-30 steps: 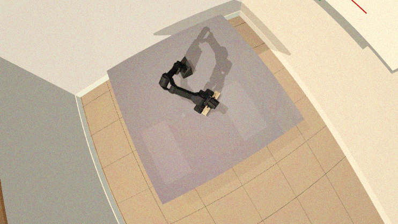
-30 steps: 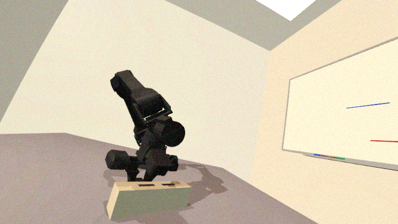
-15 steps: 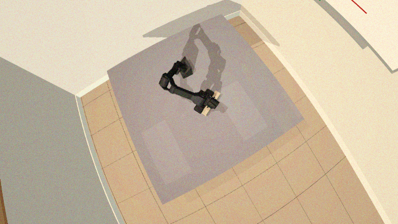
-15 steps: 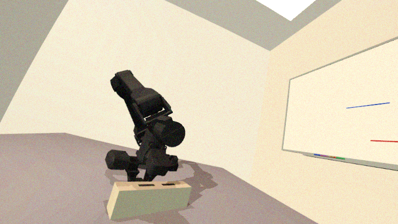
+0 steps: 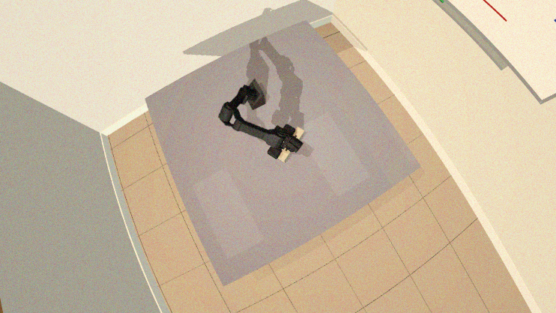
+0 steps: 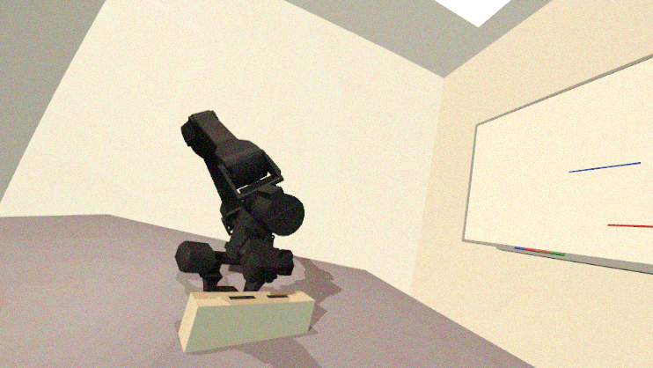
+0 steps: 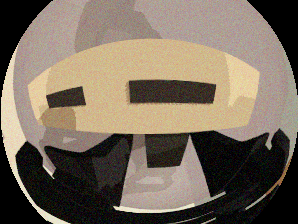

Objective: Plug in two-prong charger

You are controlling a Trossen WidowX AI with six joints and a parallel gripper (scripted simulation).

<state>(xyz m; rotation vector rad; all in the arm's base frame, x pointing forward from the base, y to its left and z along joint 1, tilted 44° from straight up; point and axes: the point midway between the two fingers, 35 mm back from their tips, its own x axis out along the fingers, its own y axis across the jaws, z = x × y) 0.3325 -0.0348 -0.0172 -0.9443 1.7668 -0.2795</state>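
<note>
Right now my gripper tip is 1 cm to the right of the two-prong charger, 1 cm below it and 1 cm short of it.
</note>
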